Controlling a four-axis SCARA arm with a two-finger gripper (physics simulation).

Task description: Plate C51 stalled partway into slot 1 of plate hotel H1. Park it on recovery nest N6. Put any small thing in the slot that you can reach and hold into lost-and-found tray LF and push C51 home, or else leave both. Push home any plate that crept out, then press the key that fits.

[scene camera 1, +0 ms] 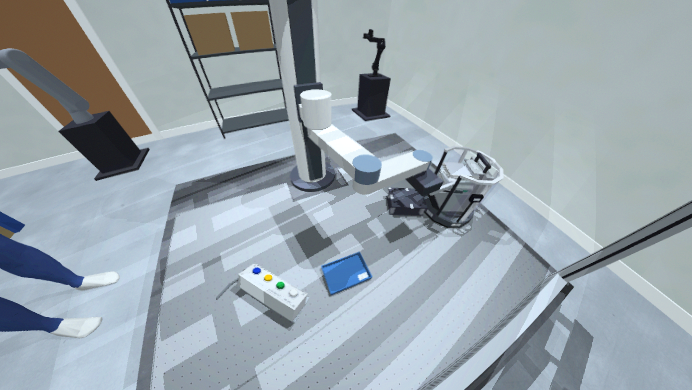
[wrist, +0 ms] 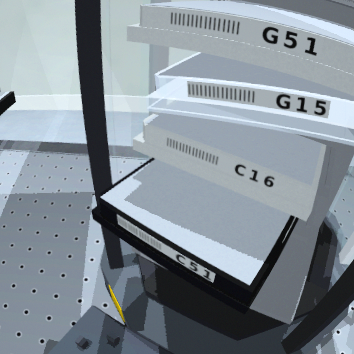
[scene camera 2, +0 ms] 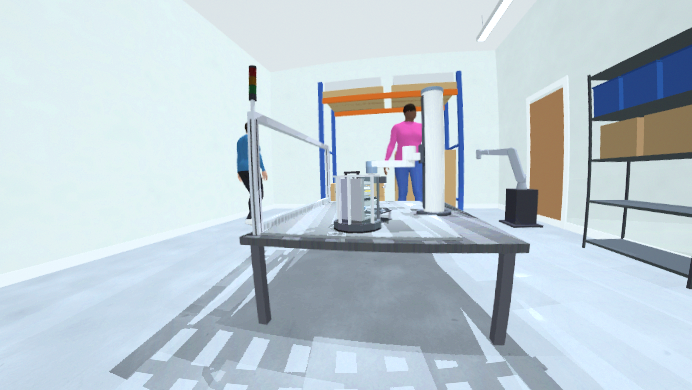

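Observation:
Plate C51 is the lowest plate seen in hotel H1. It is black-edged, and its labelled front juts out below plates C16, G15 and G51. No small thing is distinguishable in its slot. My gripper is open and empty at the hotel's front; one dark finger shows at the left edge of the wrist view. A blue tray with an unreadable label lies on the table. The key box has blue, yellow, green and white keys. Nest N6's label is not readable.
A dark fixture stands beside the hotel. A thin yellow strip shows near the hotel base. The arm's column rises from the table. A rail runs along one side. People stand beyond the table.

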